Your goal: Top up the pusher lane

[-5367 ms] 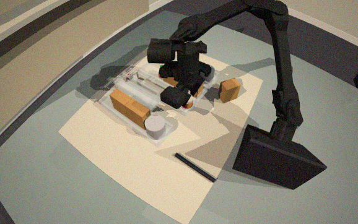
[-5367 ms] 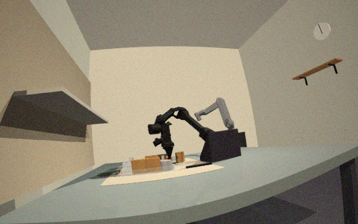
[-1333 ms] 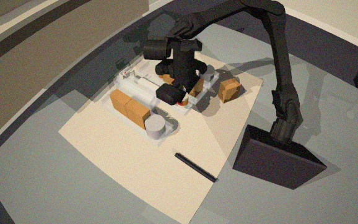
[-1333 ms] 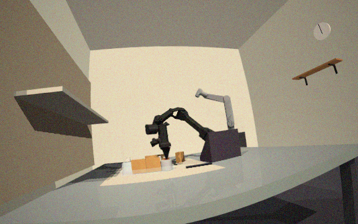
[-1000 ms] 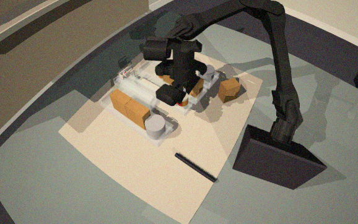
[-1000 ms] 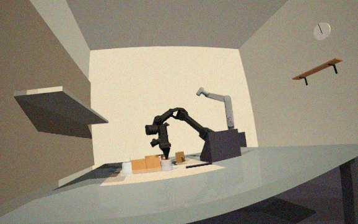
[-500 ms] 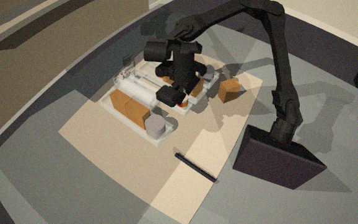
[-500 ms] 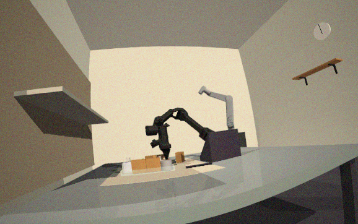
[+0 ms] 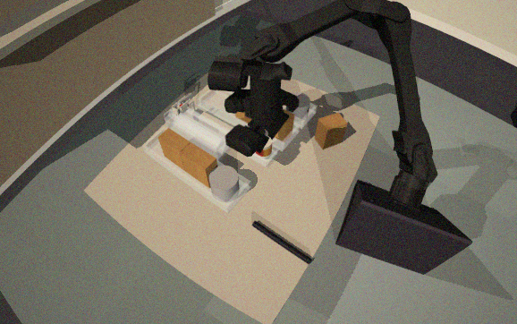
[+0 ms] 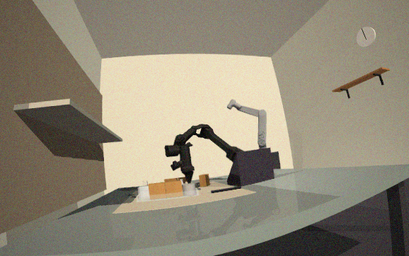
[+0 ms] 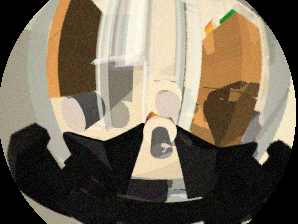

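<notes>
Now: gripper tip 140 mm short of the translucent lane rack, 10 mm to the left of it and 20 mm above it. The rest, counted from my gripper tip: orange box 130 mm behind, 110 mm to the right; then black bar 110 mm behind, 190 mm to the left, 30 mm below.
</notes>
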